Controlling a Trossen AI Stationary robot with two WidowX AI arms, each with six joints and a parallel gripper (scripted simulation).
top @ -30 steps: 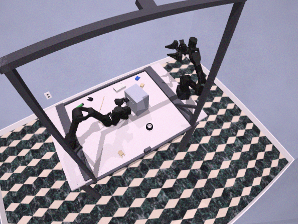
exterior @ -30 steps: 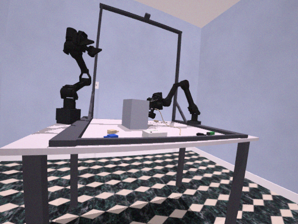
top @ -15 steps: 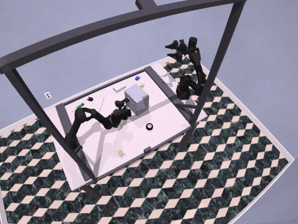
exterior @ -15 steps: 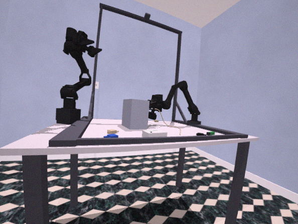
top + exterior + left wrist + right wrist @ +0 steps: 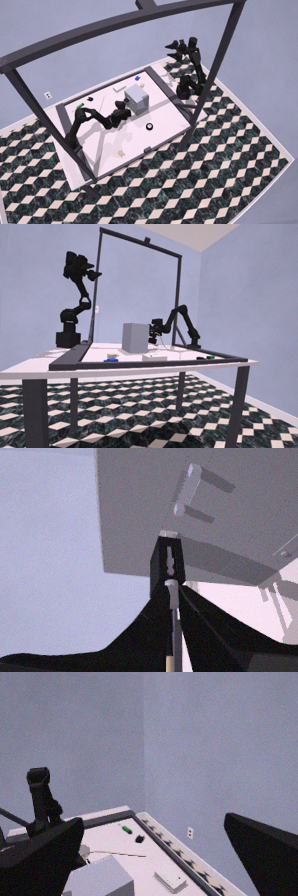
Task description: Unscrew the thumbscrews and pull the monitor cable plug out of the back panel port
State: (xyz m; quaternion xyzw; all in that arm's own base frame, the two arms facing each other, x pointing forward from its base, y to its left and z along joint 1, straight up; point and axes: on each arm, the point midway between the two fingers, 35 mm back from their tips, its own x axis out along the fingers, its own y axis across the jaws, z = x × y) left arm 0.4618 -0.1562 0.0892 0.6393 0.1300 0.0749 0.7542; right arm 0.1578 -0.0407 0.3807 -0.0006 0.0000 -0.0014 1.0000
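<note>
Right now the grey box is 130 mm to the right of my left hand, 40 mm below it and 30 mm ahead of it.
</note>
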